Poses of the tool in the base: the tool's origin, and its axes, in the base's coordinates. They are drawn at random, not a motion.
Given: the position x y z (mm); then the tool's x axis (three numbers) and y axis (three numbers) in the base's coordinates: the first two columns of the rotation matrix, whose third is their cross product.
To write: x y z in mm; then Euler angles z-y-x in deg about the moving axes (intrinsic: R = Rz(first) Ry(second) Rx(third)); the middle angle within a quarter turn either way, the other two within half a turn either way. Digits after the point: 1 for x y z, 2 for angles.
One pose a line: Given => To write
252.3 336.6 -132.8 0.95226 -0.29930 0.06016 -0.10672 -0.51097 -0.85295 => 252.3 336.6 -132.8 -17.45 -3.45 -121.30
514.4 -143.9 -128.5 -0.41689 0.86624 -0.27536 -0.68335 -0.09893 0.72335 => 514.4 -143.9 -128.5 115.70 15.98 48.80
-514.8 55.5 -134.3 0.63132 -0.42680 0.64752 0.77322 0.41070 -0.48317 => -514.8 55.5 -134.3 -34.06 -40.35 -39.35
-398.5 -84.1 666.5 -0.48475 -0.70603 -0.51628 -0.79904 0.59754 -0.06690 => -398.5 -84.1 666.5 -124.47 31.08 -175.52
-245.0 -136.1 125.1 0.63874 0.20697 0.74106 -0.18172 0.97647 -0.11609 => -245.0 -136.1 125.1 17.95 -47.82 -9.96
